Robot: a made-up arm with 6 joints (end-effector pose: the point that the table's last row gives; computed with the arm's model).
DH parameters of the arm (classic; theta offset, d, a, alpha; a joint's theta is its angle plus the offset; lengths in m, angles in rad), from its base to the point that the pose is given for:
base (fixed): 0 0.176 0 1.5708
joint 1: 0 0.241 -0.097 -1.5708
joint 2: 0 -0.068 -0.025 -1.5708
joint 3: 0 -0.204 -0.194 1.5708
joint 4: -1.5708 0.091 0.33 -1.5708
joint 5: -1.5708 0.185 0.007 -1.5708
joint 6: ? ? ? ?
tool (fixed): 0 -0.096 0 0
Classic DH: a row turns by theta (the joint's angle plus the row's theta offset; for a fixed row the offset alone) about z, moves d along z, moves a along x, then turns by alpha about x.
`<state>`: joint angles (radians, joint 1 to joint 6).
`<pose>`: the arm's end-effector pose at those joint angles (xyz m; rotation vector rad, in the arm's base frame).
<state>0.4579 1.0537 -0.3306 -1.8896 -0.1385 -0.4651</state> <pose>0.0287 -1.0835 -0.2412 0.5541 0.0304 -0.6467</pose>
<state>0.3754 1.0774 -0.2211 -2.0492 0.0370 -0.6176</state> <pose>-0.0894 -1.0284 -0.2371 0.6947 0.2019 -0.7269</pose>
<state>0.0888 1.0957 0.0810 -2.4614 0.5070 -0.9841</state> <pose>-0.3170 -0.8404 -0.0677 0.9698 0.3907 -0.9655</pose>
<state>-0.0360 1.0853 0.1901 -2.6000 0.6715 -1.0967</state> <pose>-0.3459 -0.7741 0.0230 0.9965 0.3783 -1.0391</pose>
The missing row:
joint 6: -1.5708 0.174 0.223 -1.5708
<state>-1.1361 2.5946 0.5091 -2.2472 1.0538 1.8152</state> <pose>0.5655 -0.6270 -0.1198 0.5741 -0.8004 -0.6609</pose>
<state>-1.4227 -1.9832 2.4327 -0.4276 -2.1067 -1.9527</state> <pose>-0.2073 -0.4253 0.9396 -0.2245 -1.2508 -1.0380</pose>
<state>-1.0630 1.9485 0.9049 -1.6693 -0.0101 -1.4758</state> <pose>0.5304 -0.6697 0.0622 -1.1476 2.1049 0.0875</pose>
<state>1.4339 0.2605 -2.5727 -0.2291 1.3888 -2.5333</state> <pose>0.2068 -0.6533 0.4639 -1.7289 -1.4298 0.2191</pose>
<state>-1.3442 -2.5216 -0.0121 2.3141 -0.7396 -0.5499</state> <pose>0.0352 -0.5891 0.0196 -0.8961 1.8707 0.1277</pose>
